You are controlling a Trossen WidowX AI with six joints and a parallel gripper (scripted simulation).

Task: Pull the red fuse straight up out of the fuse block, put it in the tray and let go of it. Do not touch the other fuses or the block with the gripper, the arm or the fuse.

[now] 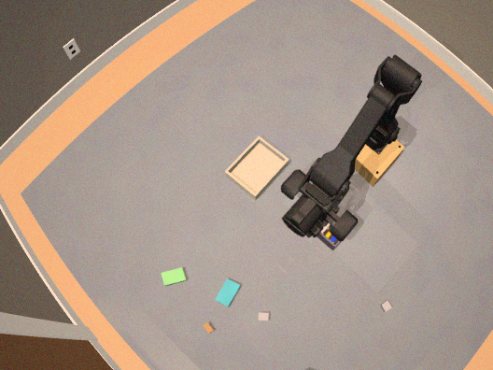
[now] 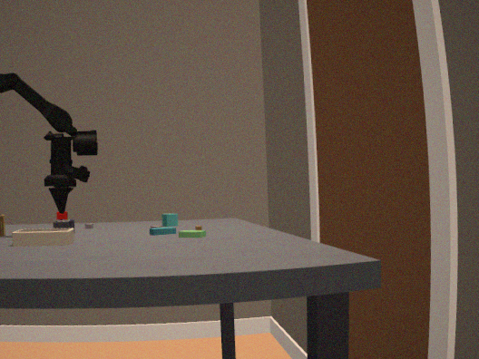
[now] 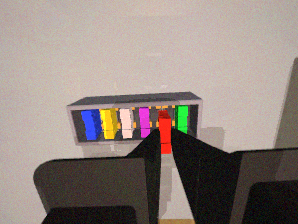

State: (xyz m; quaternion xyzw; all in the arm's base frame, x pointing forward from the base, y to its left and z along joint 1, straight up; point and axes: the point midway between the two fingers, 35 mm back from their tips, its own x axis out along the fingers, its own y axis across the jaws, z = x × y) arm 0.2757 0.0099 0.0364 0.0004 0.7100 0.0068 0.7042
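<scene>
The cream tray lies 1 cm behind my gripper tip, 20 cm to the right of it and 6 cm below it. Round my gripper tip: small orange cube: 38 cm ahead, 5 cm below; then red fuse: 1 cm below; then green block: 34 cm ahead, 16 cm to the right, 5 cm below.
</scene>
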